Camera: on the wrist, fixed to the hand. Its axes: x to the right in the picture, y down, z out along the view.
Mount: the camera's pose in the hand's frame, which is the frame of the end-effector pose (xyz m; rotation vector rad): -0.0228 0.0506 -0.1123 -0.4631 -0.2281 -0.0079
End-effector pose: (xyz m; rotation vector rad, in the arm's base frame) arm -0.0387 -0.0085 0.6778 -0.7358 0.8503 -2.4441
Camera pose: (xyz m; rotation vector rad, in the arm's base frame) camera -0.0782 0.0162 0.5615 -1.1545 1.3356 -2.1298
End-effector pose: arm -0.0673 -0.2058 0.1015 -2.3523 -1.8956 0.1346
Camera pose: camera -0.0072 -0.2427 0.2050 2.1253 1.7548 0.0364
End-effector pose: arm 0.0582 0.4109 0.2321 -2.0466 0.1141 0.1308
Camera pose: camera 0.0336 0.2885 0.2425 -2.4741 -0.0745 0.4165
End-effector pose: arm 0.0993 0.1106 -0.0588 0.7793 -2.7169 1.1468
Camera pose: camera 0.0819 0.2276 -0.0175 0.8843 -2.9789 0.4088
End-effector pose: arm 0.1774 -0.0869 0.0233 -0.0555 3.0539 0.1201
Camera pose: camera 0.1888 -0.0447 0.1407 -0.0768 2.7335 0.7713
